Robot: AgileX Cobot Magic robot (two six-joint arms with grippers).
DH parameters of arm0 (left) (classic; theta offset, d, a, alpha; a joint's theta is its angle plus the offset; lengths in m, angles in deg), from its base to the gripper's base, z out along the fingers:
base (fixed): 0 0 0 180
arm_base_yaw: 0 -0.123 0 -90
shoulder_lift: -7.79 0 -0.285 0
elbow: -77.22 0 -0.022 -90
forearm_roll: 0 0.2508 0 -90
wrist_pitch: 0 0 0.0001 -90
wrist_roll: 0 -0.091 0 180
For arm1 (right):
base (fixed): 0 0 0 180
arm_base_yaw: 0 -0.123 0 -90
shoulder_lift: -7.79 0 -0.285 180
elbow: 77.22 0 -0.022 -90
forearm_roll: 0 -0.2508 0 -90
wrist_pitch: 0 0 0.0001 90
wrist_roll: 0 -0.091 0 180
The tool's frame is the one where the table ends.
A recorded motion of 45 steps. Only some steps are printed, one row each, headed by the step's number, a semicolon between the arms.
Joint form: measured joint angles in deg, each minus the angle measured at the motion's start. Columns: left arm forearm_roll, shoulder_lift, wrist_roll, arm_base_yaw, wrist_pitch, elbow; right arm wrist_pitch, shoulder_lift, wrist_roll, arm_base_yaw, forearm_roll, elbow.
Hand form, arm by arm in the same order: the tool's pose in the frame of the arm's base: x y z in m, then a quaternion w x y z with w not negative. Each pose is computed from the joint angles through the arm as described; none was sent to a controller.
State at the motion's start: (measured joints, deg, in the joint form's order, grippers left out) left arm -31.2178 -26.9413 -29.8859 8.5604 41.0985 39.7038; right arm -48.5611 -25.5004 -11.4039 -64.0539 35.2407 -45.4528
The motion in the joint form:
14: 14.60 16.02 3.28 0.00 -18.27 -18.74; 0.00 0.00 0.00 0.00 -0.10 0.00
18: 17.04 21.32 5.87 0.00 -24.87 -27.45; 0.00 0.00 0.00 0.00 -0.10 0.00
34: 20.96 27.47 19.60 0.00 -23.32 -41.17; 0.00 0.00 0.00 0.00 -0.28 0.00
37: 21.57 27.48 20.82 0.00 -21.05 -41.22; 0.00 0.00 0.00 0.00 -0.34 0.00
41: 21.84 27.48 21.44 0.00 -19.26 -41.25; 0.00 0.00 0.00 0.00 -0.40 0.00
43: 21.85 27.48 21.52 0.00 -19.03 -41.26; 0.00 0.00 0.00 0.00 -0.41 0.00
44: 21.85 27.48 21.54 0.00 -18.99 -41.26; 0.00 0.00 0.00 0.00 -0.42 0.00
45: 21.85 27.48 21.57 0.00 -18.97 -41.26; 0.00 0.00 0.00 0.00 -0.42 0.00
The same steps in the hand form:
14: 0.0542 -0.0184 0.2897 0.66281 0.16471 0.72998 -0.02619; 0.0607 0.0349 0.3799 0.59558 -0.39262 0.69587 0.08307
18: 0.0530 -0.0143 0.2545 0.68104 0.14341 0.71792 -0.01425; 0.0607 0.0349 0.3799 0.59558 -0.39262 0.69587 0.08307
34: 0.0529 -0.0130 0.1774 0.61612 0.07884 0.78102 -0.06477; 0.0606 0.0351 0.3798 0.59488 -0.39260 0.69632 0.08440
37: 0.0520 -0.0131 0.1737 0.59974 0.07673 0.79361 -0.06791; 0.0605 0.0351 0.3797 0.59465 -0.39259 0.69647 0.08484
41: 0.0511 -0.0133 0.1708 0.58676 0.07617 0.80314 -0.06984; 0.0605 0.0352 0.3797 0.59441 -0.39259 0.69662 0.08529
43: 0.0510 -0.0133 0.1704 0.58503 0.07596 0.80439 -0.07026; 0.0605 0.0352 0.3797 0.59437 -0.39259 0.69664 0.08536
44: 0.0510 -0.0133 0.1703 0.58473 0.07588 0.80460 -0.07038; 0.0605 0.0352 0.3797 0.59433 -0.39259 0.69667 0.08543
45: 0.0509 -0.0133 0.1703 0.58457 0.07569 0.80472 -0.07054; 0.0605 0.0352 0.3797 0.59433 -0.39259 0.69667 0.08543

